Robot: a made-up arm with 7 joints. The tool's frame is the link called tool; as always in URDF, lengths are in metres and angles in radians. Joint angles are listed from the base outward.
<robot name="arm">
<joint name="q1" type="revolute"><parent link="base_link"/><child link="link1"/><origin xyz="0.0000 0.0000 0.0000" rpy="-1.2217 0.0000 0.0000"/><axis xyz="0 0 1"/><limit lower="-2.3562" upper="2.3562"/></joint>
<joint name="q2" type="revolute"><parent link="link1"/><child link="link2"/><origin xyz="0.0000 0.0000 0.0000" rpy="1.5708 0.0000 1.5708"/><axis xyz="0 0 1"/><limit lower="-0.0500" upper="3.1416"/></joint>
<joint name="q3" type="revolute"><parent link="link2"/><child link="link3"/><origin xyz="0.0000 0.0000 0.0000" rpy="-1.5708 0.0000 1.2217"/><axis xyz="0 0 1"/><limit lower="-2.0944" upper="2.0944"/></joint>
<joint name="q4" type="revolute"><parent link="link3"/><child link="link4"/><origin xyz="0.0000 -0.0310 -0.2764" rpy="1.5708 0.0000 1.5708"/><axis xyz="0 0 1"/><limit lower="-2.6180" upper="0.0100"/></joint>
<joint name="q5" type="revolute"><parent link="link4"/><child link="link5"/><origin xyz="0.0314 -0.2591 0.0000" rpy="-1.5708 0.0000 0.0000"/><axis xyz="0 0 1"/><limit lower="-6.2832" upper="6.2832"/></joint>
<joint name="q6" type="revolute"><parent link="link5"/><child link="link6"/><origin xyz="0.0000 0.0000 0.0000" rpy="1.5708 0.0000 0.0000"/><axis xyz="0 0 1"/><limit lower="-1.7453" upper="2.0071"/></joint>
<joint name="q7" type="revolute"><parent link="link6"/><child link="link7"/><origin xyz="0.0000 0.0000 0.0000" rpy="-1.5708 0.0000 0.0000"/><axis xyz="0 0 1"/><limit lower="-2.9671" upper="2.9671"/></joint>
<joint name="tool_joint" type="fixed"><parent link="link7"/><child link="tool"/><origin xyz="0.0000 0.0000 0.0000" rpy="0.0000 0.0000 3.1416"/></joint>
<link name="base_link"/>
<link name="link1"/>
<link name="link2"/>
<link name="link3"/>
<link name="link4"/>
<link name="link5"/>
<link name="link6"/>
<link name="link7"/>
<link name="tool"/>
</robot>
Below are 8 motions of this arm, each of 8 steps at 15 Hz.
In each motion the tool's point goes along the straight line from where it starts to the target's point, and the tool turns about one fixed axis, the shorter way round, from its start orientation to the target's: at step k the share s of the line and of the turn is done. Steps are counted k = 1, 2, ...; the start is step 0. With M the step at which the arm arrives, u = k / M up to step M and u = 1 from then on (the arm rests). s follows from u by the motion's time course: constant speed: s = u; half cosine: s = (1 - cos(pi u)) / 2; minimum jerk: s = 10 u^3 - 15 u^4 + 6 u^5.
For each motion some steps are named. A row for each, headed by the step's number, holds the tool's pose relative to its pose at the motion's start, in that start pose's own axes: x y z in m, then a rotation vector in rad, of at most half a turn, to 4 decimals.
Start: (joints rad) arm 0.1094 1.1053 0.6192 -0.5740 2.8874 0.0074 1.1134
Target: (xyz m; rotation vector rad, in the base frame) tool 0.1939 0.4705 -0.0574 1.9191 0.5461 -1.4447
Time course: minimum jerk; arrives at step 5
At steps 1, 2, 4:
1: -0.0066 0.0062 -0.0003 0.0212 0.0154 0.0184
2: -0.0363 0.0337 -0.0015 0.1162 0.0842 0.1008
4: -0.1079 0.1002 -0.0046 0.3448 0.2498 0.2992

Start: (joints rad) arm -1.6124 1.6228 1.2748 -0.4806 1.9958 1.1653 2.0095
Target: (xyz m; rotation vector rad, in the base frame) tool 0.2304 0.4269 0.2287 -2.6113 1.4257 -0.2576
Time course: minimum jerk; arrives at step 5
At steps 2, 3, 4, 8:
2: 0.0633 -0.0032 0.0086 -0.0120 0.0074 0.2007
3: 0.1362 -0.0069 0.0185 -0.0258 0.0159 0.4315
4: 0.1879 -0.0096 0.0255 -0.0356 0.0219 0.5956
8: 0.1995 -0.0102 0.0271 -0.0378 0.0233 0.6322

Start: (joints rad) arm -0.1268 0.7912 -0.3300 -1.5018 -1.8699 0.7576 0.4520
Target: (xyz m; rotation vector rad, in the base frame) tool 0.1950 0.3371 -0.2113 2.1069 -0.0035 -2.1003
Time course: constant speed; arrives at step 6
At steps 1, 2, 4, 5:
1: -0.0355 -0.0061 0.0092 -0.0427 -0.0766 -0.1407
2: -0.0710 -0.0122 0.0184 -0.0854 -0.1531 -0.2813
4: -0.1421 -0.0244 0.0368 -0.1708 -0.3062 -0.5626
5: -0.1776 -0.0306 0.0460 -0.2135 -0.3828 -0.7033

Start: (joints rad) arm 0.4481 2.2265 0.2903 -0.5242 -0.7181 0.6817 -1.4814
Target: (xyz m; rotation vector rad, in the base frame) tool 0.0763 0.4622 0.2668 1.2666 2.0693 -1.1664
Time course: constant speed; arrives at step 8
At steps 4, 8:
4: 0.0544 -0.0379 0.0008 0.0821 -0.2315 0.0680
8: 0.1088 -0.0759 0.0016 0.1642 -0.4630 0.1361

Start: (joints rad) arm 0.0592 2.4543 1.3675 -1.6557 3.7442 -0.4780 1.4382
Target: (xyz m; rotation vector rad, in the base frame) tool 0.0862 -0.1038 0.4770 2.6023 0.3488 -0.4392
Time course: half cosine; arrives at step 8
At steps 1, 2, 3, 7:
1: -0.0014 0.0012 -0.0034 -0.0379 0.0096 -0.0087
2: -0.0056 0.0044 -0.0132 -0.1458 0.0369 -0.0335
3: -0.0117 0.0094 -0.0279 -0.3073 0.0778 -0.0707
7: -0.0365 0.0292 -0.0869 -0.9577 0.2426 -0.2203

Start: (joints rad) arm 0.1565 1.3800 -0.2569 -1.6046 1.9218 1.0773 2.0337
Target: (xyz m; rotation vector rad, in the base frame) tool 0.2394 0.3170 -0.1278 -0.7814 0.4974 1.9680
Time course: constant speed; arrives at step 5
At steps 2, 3, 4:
2: -0.0001 -0.0008 0.0187 -0.0245 0.1092 -0.0780
3: -0.0001 -0.0012 0.0280 -0.0367 0.1638 -0.1171
4: -0.0001 -0.0016 0.0374 -0.0489 0.2185 -0.1561

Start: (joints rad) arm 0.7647 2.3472 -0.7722 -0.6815 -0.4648 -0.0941 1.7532
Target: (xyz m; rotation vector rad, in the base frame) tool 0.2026 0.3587 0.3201 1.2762 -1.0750 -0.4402
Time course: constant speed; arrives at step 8
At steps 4, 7, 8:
4: 0.0043 0.0817 0.0614 0.0958 -0.3939 0.3756
7: 0.0075 0.1430 0.1074 0.1676 -0.6894 0.6572
8: 0.0086 0.1635 0.1228 0.1915 -0.7878 0.7511

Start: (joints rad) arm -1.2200 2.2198 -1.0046 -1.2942 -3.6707 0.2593 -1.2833
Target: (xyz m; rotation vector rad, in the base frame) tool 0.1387 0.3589 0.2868 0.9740 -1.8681 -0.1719
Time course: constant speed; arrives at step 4
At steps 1, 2, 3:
1: 0.0105 0.0062 0.0011 0.0609 -0.0555 0.0017
2: 0.0209 0.0125 0.0023 0.1217 -0.1111 0.0034
3: 0.0314 0.0187 0.0034 0.1826 -0.1666 0.0051

